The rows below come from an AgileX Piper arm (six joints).
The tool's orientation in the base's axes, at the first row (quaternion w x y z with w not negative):
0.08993 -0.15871 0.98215 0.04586
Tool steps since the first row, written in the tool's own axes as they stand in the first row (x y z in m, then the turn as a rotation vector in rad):
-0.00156 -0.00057 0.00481 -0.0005 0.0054 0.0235
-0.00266 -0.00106 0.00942 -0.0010 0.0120 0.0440
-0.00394 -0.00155 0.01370 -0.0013 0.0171 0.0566
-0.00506 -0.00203 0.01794 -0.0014 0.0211 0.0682
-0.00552 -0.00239 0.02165 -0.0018 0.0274 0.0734
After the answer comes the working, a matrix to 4 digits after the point.
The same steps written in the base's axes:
0.00242 0.00051 -0.00445 0.0025 0.0080 -0.0226
0.00435 0.00092 -0.00878 0.0042 0.0169 -0.0422
0.00639 0.00136 -0.01276 0.0049 0.0233 -0.0541
0.00828 0.00174 -0.01673 0.0056 0.0285 -0.0652
0.00943 0.00198 -0.02030 0.0048 0.0352 -0.0699

The tool's axes in the first row as the columns of a matrix, in the base's axes (rounded; the answer above uses it unrounded):
-0.9334 -0.3200 0.1621
-0.3035 0.9454 0.1186
-0.1912 0.0615 -0.9796

